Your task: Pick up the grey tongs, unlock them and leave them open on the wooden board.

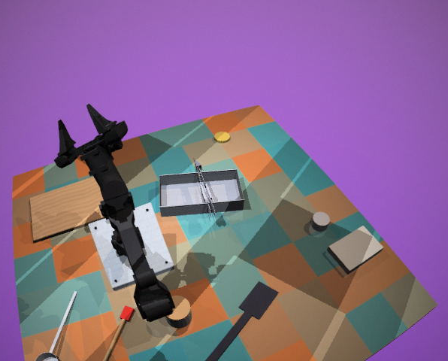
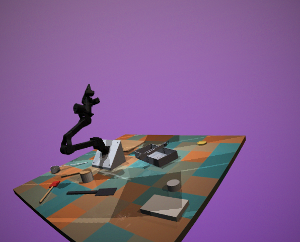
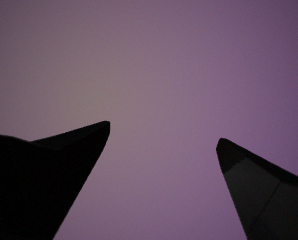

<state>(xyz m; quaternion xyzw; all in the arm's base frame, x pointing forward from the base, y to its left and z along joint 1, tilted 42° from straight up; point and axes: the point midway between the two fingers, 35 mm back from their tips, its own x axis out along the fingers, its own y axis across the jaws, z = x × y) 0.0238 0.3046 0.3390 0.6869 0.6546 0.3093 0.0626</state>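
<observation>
Now: the roasting tin 56 cm below my gripper tip, 38 cm ahead of it and 10 cm to the left of it. Round my gripper tip: black spatula: 59 cm below, 40 cm to the right, 22 cm ahead; wooden board: 58 cm below, 34 cm to the left, 8 cm behind; pale flat block: 69 cm ahead, 58 cm below, 43 cm to the right.
</observation>
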